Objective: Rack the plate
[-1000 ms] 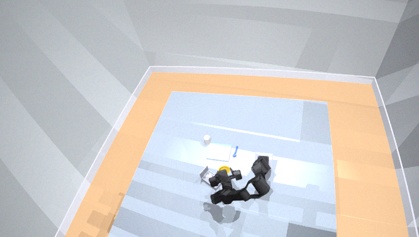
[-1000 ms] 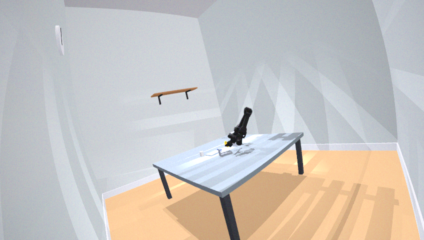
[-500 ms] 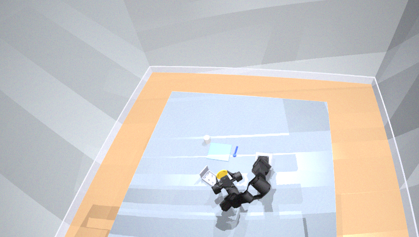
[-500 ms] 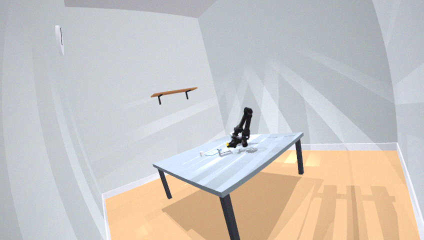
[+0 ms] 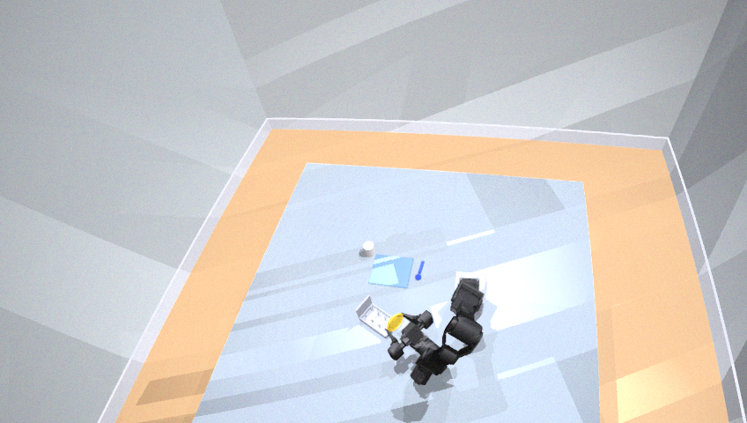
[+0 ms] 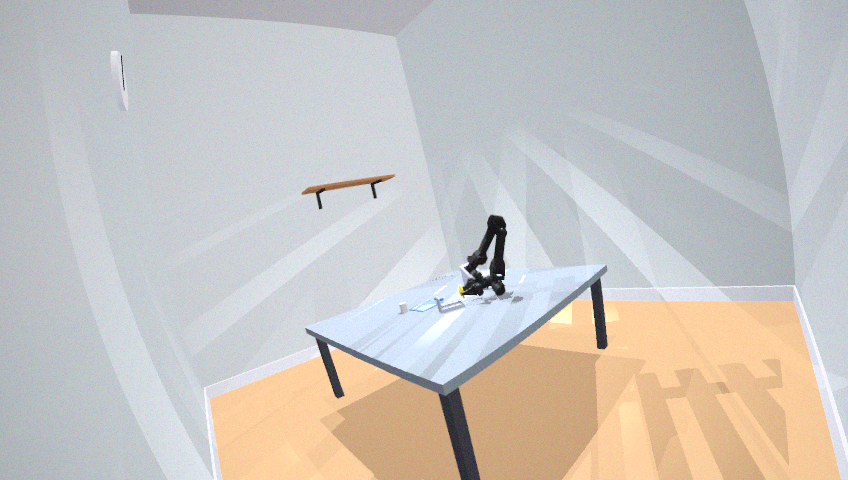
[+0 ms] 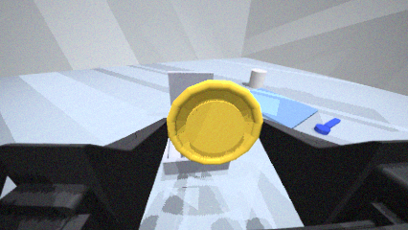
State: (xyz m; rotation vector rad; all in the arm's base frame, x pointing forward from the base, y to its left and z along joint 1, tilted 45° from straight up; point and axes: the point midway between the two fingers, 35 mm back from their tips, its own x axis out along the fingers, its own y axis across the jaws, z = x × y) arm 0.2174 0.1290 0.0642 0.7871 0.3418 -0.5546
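My gripper tip is 60 mm short of the grey dish rack, 50 mm above it and 20 mm to the left of it. From my gripper tip the other things lie so: blue spoon (240 mm to the right, 70 mm below, 60 mm behind); then yellow plate (10 mm behind); then light blue mat (230 mm to the right, 70 mm below, 50 mm ahead).
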